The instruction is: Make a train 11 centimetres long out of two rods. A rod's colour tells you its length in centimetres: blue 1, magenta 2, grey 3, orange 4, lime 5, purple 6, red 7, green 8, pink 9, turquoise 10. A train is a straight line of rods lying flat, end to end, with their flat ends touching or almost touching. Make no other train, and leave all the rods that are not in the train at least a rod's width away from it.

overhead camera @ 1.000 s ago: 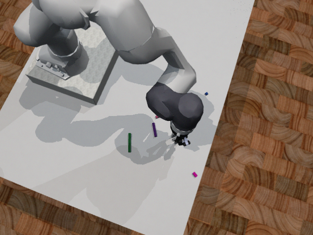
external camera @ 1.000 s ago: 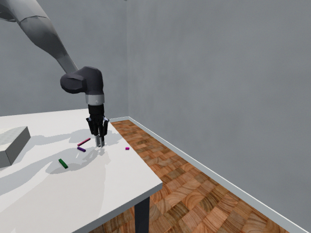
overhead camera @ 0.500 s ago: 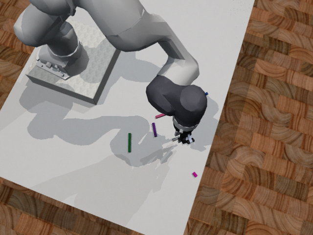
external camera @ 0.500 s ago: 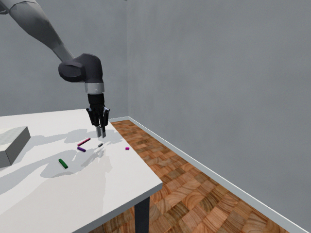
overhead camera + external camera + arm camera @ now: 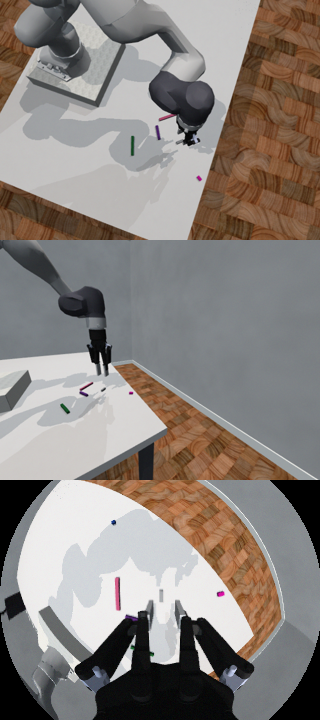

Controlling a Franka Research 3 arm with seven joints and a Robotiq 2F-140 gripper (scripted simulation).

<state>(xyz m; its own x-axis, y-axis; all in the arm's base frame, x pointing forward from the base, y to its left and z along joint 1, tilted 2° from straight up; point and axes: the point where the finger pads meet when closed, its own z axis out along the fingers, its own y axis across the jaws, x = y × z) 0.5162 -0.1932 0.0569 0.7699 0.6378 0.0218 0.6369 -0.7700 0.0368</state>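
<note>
Now: the green rod 19 cm behind my hand, 7 cm to the right of it and 12 cm below it. The rest, counted from my hand: grey rod 1 cm behind, 12 cm below; pink rod 8 cm behind, 10 cm to the left, 12 cm below; purple rod 10 cm behind, 2 cm to the left, 12 cm below.
</note>
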